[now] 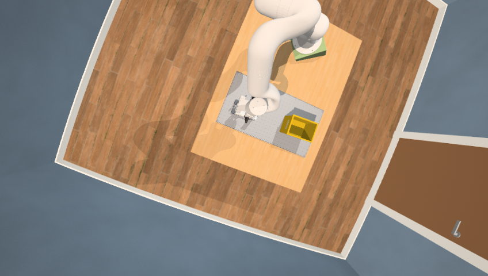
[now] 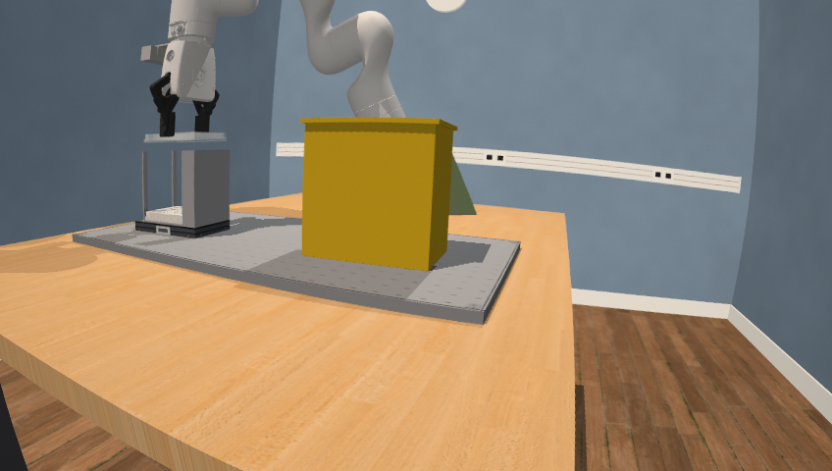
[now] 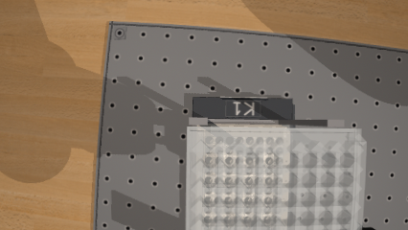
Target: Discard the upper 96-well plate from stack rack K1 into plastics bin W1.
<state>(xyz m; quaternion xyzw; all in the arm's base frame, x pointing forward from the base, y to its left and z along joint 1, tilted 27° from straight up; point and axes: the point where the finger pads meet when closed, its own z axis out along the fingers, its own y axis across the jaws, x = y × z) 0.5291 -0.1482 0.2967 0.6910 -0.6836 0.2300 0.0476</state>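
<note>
My gripper is now 36 cm to the right of the yellow plastics bin W1, 8 cm above it and 2 cm short of it. Also, from my hand: clear 96-well plate: 1 cm below; then grey wall: 9 cm below, 7 cm to the left.
</note>
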